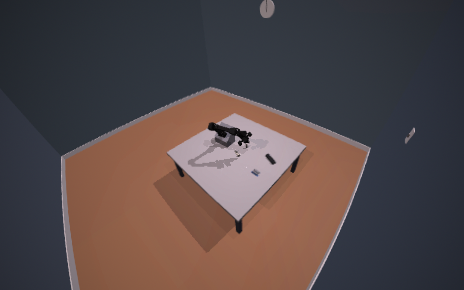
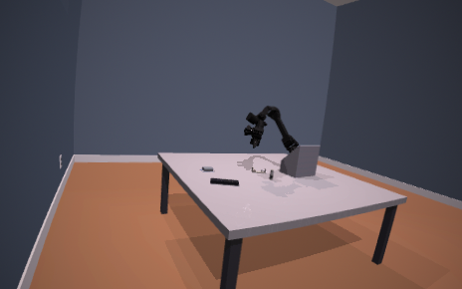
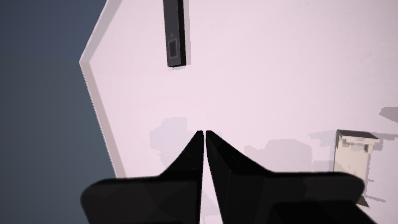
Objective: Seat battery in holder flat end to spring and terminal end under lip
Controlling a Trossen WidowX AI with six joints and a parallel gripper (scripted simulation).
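My gripper tip is 11 cm past the battery, 7 cm to the right of it and 16 cm above it. The rest, counted from my gripper tip: black bar (23 cm ahead, 12 cm to the left, 17 cm below).
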